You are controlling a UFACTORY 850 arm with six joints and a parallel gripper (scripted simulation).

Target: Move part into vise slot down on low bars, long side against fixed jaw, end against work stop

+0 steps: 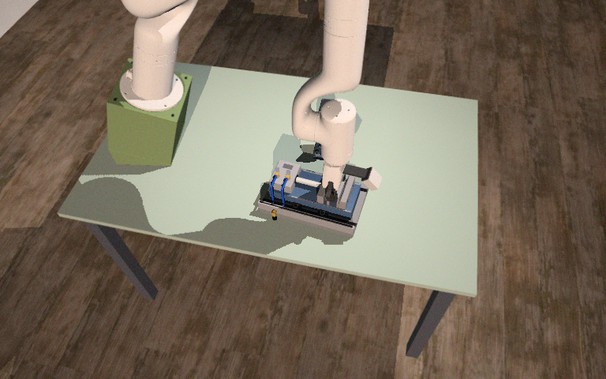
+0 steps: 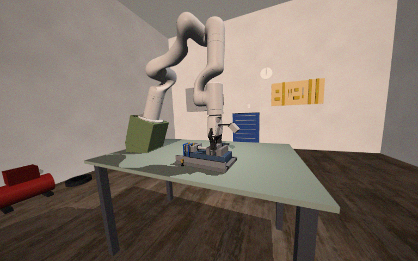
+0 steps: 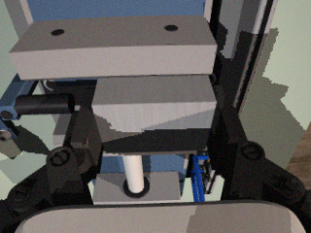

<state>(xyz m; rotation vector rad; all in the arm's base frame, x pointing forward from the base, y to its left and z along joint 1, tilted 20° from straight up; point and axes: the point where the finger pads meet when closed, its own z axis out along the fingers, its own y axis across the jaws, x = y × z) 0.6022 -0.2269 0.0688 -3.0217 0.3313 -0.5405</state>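
The part is 20 mm below my hand. Round my hand: fixed jaw 30 mm ahead, 10 mm to the left, 30 mm below; moving jaw 30 mm behind, 30 mm to the left, 30 mm below; work stop 10 mm ahead, 60 mm to the left, 20 mm below.
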